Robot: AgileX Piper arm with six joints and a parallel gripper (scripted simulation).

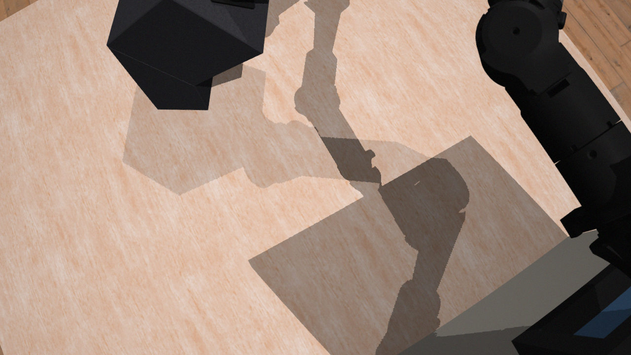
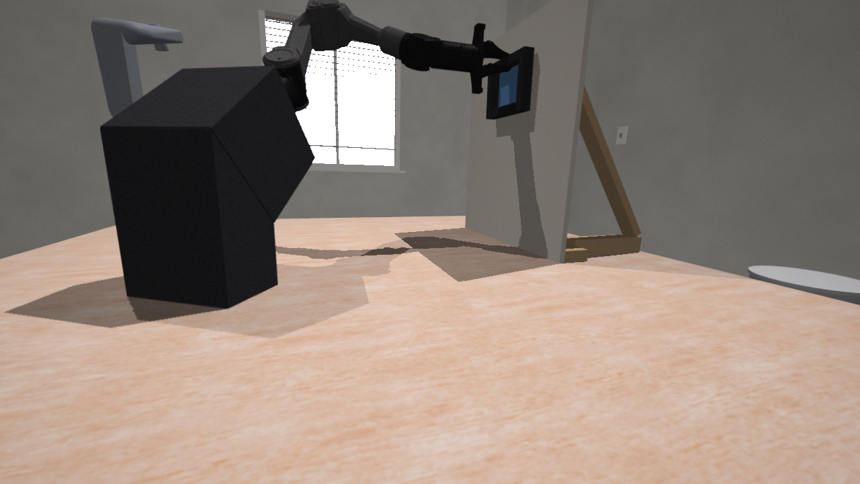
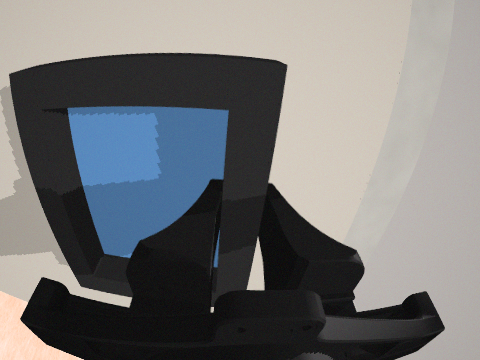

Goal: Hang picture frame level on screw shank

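Right now the picture frame is 5 cm below my hand, 1 cm to the right of it and 1 cm ahead of it. Also, from my hand: grey wall panel: 18 cm below, 2 cm ahead, 1 cm to the left.
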